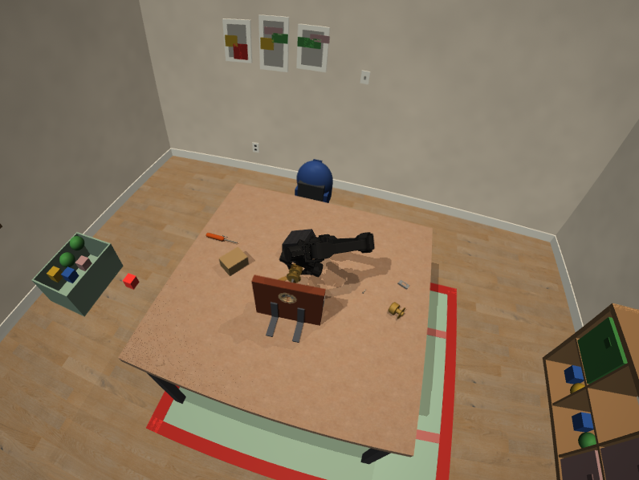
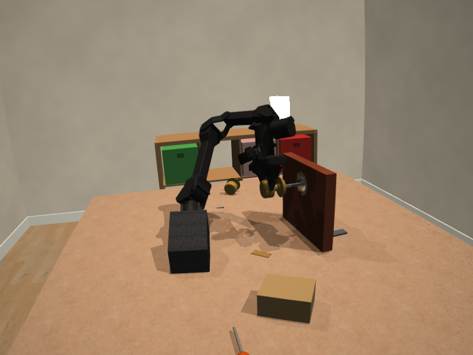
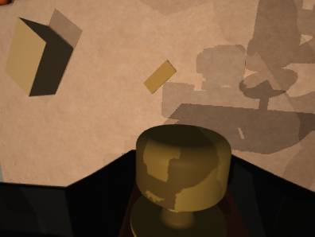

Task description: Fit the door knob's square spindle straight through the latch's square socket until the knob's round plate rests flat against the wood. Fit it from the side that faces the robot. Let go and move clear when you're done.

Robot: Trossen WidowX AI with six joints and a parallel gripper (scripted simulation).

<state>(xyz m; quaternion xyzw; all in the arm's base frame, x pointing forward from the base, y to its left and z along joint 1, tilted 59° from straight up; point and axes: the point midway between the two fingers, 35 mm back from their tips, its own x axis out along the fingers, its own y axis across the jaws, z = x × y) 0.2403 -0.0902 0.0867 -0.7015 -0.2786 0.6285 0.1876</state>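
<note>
Right now the dark red wooden door panel is 130 mm ahead of my hand, 50 mm below it and 20 mm to the left of it. Also, from my hand: screwdriver: 520 mm to the right, 190 mm below, 140 mm behind; tan box: 370 mm to the right, 170 mm below, 20 mm behind; flat plate: 200 mm below, 100 mm to the right, 40 mm behind.
</note>
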